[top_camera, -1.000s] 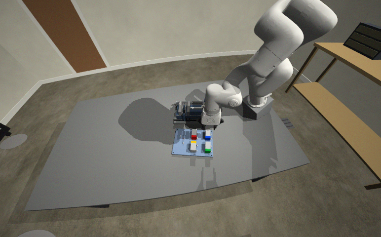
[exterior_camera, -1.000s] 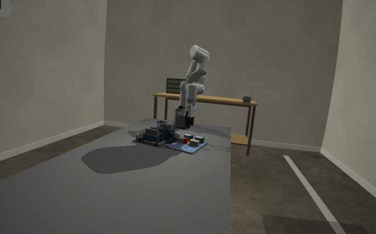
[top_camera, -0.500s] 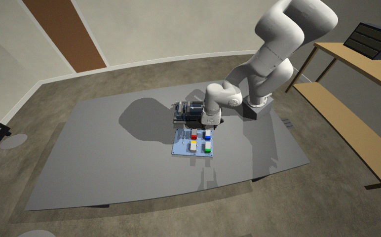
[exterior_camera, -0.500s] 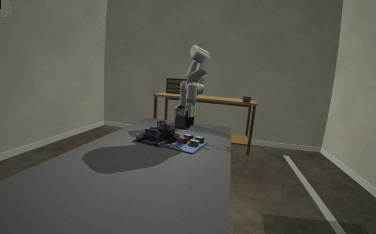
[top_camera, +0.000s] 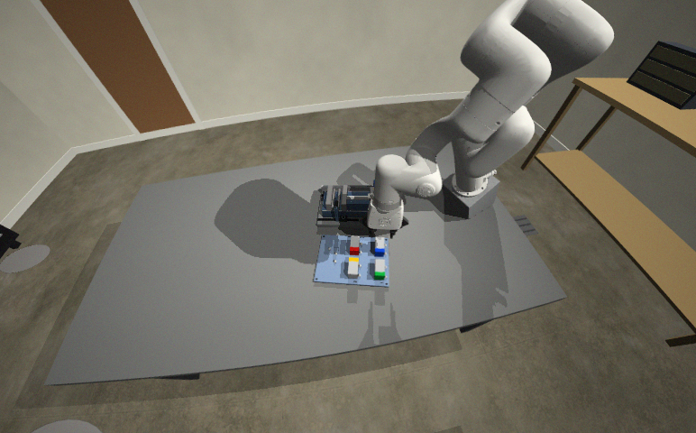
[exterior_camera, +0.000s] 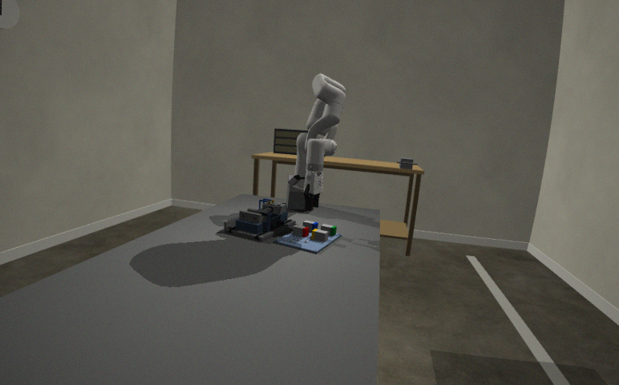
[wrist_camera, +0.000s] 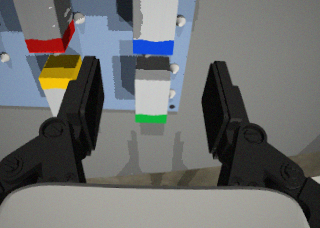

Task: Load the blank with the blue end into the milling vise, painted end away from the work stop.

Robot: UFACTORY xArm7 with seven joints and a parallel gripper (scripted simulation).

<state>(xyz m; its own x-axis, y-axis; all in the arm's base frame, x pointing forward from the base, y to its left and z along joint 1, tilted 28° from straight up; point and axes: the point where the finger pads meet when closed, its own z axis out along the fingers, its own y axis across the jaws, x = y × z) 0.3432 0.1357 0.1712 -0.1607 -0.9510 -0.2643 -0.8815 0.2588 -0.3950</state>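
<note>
Now: the blue-ended blank 10 cm below my hand. From my hand the other things lie so: yellow-ended blank 10 cm below, 10 cm ahead, 7 cm to the left; red-ended blank 10 cm below, 9 cm ahead, 2 cm to the right; green-ended blank 10 cm below, 9 cm to the left, 2 cm ahead.
</note>
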